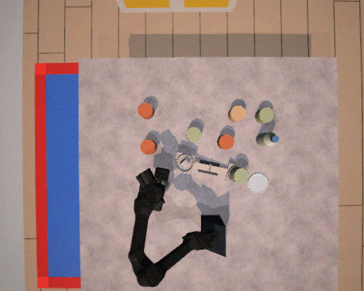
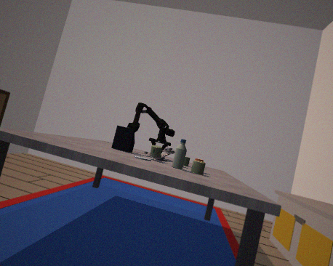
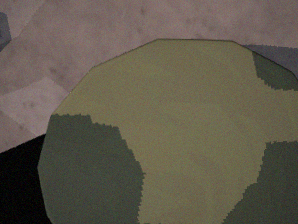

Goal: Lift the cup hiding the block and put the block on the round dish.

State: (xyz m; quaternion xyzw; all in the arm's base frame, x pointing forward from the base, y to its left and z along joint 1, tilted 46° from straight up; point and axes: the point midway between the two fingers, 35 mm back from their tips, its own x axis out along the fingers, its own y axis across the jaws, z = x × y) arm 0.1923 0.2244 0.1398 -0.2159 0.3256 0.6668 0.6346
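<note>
The red object lies 10 mm ahead of my gripper tip, 10 mm to the right of it and 30 mm below it. From my gripper tip the other things lie so: pale block: 120 mm ahead, 110 mm to the right, 40 mm above; then balance: 100 mm ahead, 230 mm to the right; then white round dish: 40 mm ahead, 480 mm to the right, 40 mm below.
</note>
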